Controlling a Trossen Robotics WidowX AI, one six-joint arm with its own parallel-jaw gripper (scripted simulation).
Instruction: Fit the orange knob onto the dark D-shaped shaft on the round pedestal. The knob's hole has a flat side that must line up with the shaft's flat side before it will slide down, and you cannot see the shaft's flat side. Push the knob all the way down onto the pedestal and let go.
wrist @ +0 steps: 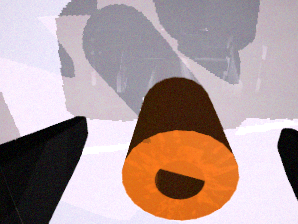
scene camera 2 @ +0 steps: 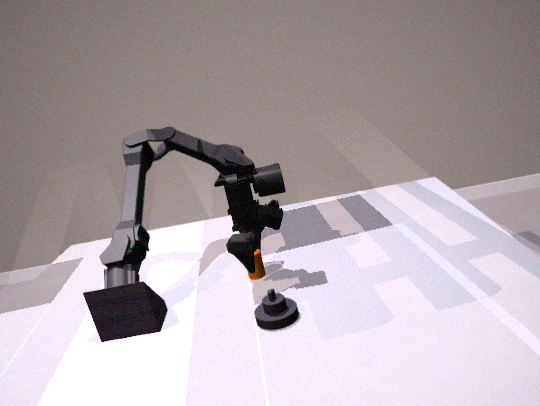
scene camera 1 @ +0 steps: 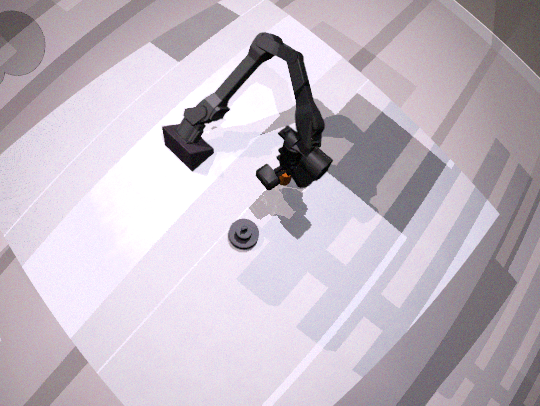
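Note:
There is an orange knob (wrist: 178, 158) in the scene. My gripper (scene camera 2: 255, 264) is open, and it holds nothing. The wrist view gives me my gripper (wrist: 182, 131) too, and scene camera 1 also shows my gripper (scene camera 1: 285, 176).

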